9 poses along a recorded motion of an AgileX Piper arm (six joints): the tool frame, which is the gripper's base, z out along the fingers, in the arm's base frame.
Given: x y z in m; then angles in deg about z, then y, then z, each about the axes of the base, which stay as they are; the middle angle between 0 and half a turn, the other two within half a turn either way.
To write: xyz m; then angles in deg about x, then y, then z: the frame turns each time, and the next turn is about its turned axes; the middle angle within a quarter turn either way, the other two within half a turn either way. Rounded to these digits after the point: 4 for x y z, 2 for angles.
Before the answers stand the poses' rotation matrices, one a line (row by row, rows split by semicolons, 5 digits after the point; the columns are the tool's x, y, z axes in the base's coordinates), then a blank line. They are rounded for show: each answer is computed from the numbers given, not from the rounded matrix.
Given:
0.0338 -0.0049 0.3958 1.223 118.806 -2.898
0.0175 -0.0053 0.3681 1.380 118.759 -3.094
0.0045 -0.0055 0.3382 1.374 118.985 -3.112
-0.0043 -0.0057 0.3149 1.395 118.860 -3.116
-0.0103 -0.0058 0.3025 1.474 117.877 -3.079
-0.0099 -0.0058 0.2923 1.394 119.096 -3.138
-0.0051 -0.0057 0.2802 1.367 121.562 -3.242
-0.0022 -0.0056 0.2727 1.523 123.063 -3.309
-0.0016 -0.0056 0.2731 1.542 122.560 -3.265
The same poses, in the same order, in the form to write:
-0.48004 0.06082 0.87514; 0.04567 0.99797 -0.04430; -0.87606 0.01870 -0.48185
-0.47899 0.06553 0.87537; 0.05001 0.99763 -0.04732; -0.87640 0.02111 -0.48113
-0.48243 0.06587 0.87346; 0.05024 0.99761 -0.04749; -0.87450 0.02098 -0.48458
-0.48049 0.06607 0.87451; 0.05054 0.99759 -0.04761; -0.87554 0.02132 -0.48267
-0.46536 0.06571 0.88268; 0.05079 0.99758 -0.04748; -0.88366 0.02274 -0.46758
-0.48407 0.06654 0.87250; 0.05090 0.99756 -0.04783; -0.87355 0.02126 -0.48627
-0.52109 0.06900 0.85071; 0.05341 0.99741 -0.04819; -0.85183 0.02033 -0.52342
-0.54292 0.07218 0.83667; 0.05801 0.99714 -0.04837; -0.83778 0.02227 -0.54556
-0.53558 0.07139 0.84146; 0.05751 0.99719 -0.04800; -0.84252 0.02268 -0.53818

0.0338 -0.0049 0.3958 174.75 61.06 -172.78
0.0175 -0.0053 0.3681 174.38 61.09 -172.21
0.0045 -0.0055 0.3382 174.40 60.86 -172.22
-0.0043 -0.0057 0.3149 174.37 60.99 -172.17
-0.0103 -0.0058 0.3025 174.20 61.97 -171.96
-0.0099 -0.0058 0.2923 174.38 60.75 -172.17
-0.0051 -0.0057 0.2802 174.74 58.29 -172.46
-0.0022 -0.0056 0.2727 174.93 56.79 -172.43
-0.0016 -0.0056 0.2731 174.90 57.29 -172.41

